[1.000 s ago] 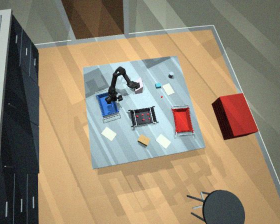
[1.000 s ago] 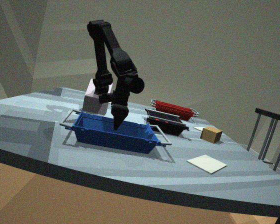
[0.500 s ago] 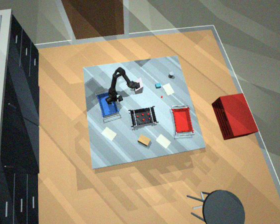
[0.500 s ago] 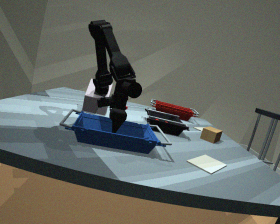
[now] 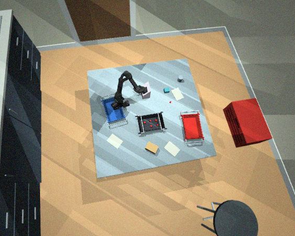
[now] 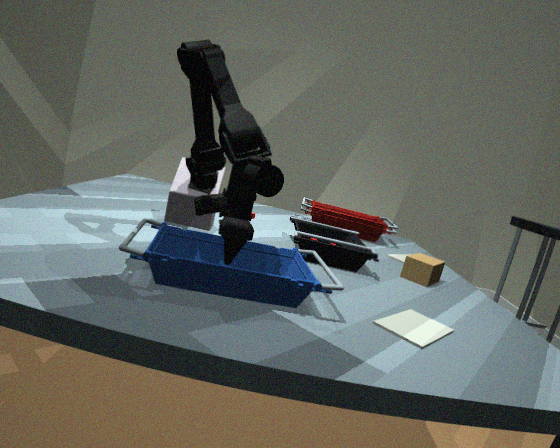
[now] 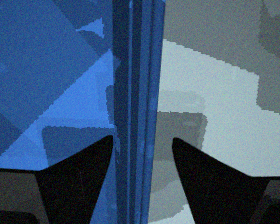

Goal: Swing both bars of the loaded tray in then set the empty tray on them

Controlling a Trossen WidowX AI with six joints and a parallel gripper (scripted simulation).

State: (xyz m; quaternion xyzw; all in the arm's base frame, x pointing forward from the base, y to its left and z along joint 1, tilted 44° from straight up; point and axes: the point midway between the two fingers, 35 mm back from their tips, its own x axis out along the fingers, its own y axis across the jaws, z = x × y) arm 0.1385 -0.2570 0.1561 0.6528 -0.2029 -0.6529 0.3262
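Now: the blue tray 2 cm ahead of my gripper tip, 9 cm to the right of it and 3 cm above it. From my gripper tip the other things lie so: red cube (58 cm to the left); cyan block (15 cm behind, 56 cm to the left, 1 cm above); brown box (51 cm ahead, 26 cm to the left, 2 cm above).
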